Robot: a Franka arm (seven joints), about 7 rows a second.
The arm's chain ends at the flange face. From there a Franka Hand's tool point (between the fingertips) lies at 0.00 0.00 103.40 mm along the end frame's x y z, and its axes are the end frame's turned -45 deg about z.
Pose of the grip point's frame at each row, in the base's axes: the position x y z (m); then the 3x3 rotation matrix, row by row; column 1 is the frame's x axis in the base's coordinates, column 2 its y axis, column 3 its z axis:
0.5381 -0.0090 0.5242; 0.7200 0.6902 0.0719; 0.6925 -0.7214 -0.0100; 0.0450 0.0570 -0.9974
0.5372 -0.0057 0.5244; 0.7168 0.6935 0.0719; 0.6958 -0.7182 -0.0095; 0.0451 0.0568 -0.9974
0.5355 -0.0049 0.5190; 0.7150 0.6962 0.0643; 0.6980 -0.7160 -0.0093; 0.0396 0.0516 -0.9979
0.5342 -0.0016 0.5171; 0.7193 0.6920 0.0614; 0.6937 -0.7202 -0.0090; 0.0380 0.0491 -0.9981
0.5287 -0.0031 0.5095; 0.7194 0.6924 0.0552; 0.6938 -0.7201 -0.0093; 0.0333 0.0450 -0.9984
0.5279 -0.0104 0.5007; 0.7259 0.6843 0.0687; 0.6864 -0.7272 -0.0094; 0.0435 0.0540 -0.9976
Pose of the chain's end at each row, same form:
0.5307 -0.0080 0.6273; 0.9972 -0.0211 0.0719; -0.0204 -0.9998 -0.0100; 0.0721 0.0085 -0.9974
0.5298 -0.0047 0.6275; 0.9972 -0.0165 0.0719; -0.0158 -0.9998 -0.0095; 0.0721 0.0083 -0.9974
0.5289 -0.0039 0.6222; 0.9979 -0.0133 0.0643; -0.0127 -0.9998 -0.0093; 0.0645 0.0085 -0.9979
0.5279 -0.0007 0.6203; 0.9979 -0.0193 0.0614; -0.0187 -0.9998 -0.0090; 0.0616 0.0078 -0.9981
0.5230 -0.0021 0.6127; 0.9983 -0.0191 0.0552; -0.0186 -0.9998 -0.0093; 0.0554 0.0083 -0.9984
0.5208 -0.0094 0.6039; 0.9972 -0.0294 0.0687; -0.0288 -0.9996 -0.0094; 0.0689 0.0074 -0.9976

